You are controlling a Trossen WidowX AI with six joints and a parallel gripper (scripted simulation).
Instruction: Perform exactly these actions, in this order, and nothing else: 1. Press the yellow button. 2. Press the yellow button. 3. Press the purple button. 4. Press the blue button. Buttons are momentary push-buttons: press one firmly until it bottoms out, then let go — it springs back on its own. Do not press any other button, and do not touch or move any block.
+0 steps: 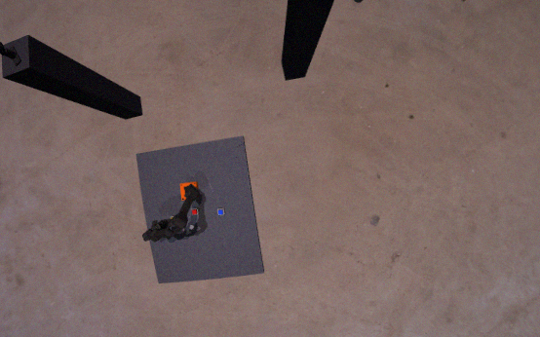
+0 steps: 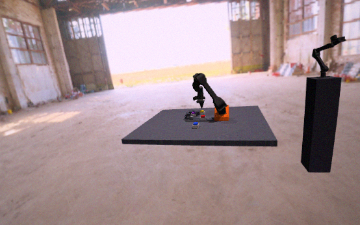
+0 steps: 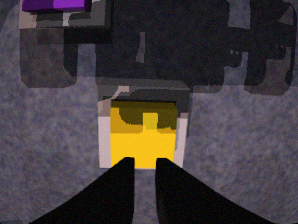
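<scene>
The yellow button is 30 mm below my gripper tip. From my gripper tip the other things lie so: purple button: 80 mm ahead, 40 mm to the left, 30 mm below; red button: 30 mm behind, 180 mm to the left, 30 mm below; blue button: 10 mm ahead, 380 mm to the left, 30 mm below.
</scene>
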